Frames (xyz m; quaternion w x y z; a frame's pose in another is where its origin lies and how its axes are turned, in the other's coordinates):
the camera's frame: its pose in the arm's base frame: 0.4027 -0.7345 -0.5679 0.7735 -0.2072 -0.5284 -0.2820
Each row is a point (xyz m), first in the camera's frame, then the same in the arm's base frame.
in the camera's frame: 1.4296 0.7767 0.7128
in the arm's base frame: 0.8161 -0.0177 1.0039
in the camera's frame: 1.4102 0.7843 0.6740
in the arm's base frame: 0.8428 -0.0318 0.9718
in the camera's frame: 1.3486 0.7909 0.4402
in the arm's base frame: 0.9935 -0.1581 0.8309
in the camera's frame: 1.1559 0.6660 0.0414
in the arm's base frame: 1.1366 -0.4572 0.5118
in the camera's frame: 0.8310 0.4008 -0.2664
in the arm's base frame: 1.0867 -0.7772 0.1047
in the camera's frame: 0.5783 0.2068 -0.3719
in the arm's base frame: 0.9621 -0.9341 -0.1645
